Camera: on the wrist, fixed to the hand. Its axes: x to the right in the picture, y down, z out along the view.
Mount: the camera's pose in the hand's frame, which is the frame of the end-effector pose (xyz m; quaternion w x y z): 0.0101 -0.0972 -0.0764 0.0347 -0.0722 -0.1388 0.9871
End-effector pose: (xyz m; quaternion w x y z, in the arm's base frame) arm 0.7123 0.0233 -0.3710 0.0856 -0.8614 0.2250 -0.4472
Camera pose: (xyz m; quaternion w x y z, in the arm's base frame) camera 0.6858 0.1087 -0.2850 0.4134 0.1240 0.8785 0.2048
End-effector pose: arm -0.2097 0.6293 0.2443 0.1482 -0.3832 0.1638 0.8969
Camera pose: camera -0.1295 0.6873 0.1695 0.8851 -0.2622 -0.2986 -0.2424
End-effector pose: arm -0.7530 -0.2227 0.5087 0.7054 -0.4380 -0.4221 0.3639
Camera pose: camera -0.6654 -0.2717 0.5816 0.4249 0.4323 -0.2935 -0.7392
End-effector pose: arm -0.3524 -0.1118 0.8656 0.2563 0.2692 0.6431 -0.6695
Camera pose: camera -0.4244 -0.0314 0.9268 0.7784 0.5327 -0.2306 0.2388
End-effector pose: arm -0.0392 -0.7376 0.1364 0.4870 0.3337 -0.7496 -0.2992
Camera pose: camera 0.0491 -0.8132 0.0930 0.2323 -0.8050 -0.4014 0.3699
